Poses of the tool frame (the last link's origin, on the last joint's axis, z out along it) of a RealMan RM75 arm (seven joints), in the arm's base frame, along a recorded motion.
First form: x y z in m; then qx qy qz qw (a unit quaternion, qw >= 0).
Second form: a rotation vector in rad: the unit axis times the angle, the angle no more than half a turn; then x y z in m. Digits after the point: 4 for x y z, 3 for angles.
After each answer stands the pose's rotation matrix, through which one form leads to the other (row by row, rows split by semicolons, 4 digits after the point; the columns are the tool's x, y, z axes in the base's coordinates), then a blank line. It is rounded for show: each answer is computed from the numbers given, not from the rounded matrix.
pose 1, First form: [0.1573 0.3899 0.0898 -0.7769 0.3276 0.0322 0.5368]
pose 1, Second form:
[-1.849 0.780 0.077 0.1573 0.3899 0.0898]
0.7833 -0.5435 0.3017; -0.4744 -0.2091 0.8551; -0.4017 -0.8129 -0.4217

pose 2, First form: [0.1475 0.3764 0.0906 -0.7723 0.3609 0.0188 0.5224]
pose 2, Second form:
[-1.850 0.864 0.045 0.1475 0.3764 0.0906]
0.7388 -0.5771 0.3480; -0.5378 -0.1937 0.8205; -0.4061 -0.7934 -0.4535

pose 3, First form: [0.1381 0.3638 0.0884 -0.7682 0.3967 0.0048 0.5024]
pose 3, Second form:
[-1.856 0.958 0.012 0.1381 0.3638 0.0884]
0.6852 -0.6144 0.3913; -0.6047 -0.1804 0.7757; -0.4060 -0.7681 -0.4951

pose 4, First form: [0.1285 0.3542 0.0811 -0.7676 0.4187 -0.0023 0.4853]
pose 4, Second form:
[-1.868 1.019 -0.006 0.1285 0.3542 0.0811]
0.6494 -0.6405 0.4099; -0.6450 -0.1784 0.7431; -0.4028 -0.7469 -0.5290

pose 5, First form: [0.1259 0.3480 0.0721 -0.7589 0.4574 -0.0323 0.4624]
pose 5, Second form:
[-1.866 1.125 -0.079 0.1259 0.3480 0.0721]
0.5795 -0.6644 0.4720; -0.7241 -0.1539 0.6723; -0.3740 -0.7314 -0.5703

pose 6, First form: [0.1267 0.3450 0.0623 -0.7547 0.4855 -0.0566 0.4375]
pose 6, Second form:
[-1.877 1.207 -0.141 0.1267 0.3450 0.0623]
0.5221 -0.6834 0.5103; -0.7824 -0.1457 0.6055; -0.3394 -0.7154 -0.6107

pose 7, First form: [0.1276 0.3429 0.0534 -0.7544 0.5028 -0.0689 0.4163]
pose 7, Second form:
[-1.894 1.262 -0.173 0.1276 0.3429 0.0534]
0.4849 -0.7013 0.5226; -0.8160 -0.1478 0.5588; -0.3147 -0.6974 -0.6439

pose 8, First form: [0.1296 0.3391 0.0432 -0.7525 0.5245 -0.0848 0.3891]
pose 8, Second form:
[-1.913 1.334 -0.216 0.1296 0.3391 0.0432]
0.4354 -0.7234 0.5358; -0.8554 -0.1470 0.4967; -0.2806 -0.6746 -0.6828

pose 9, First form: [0.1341 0.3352 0.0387 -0.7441 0.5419 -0.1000 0.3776]
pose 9, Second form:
[-1.902 1.385 -0.256 0.1341 0.3352 0.0387]
0.3926 -0.7310 0.5581; -0.8820 -0.1275 0.4536; -0.2604 -0.6704 -0.6948

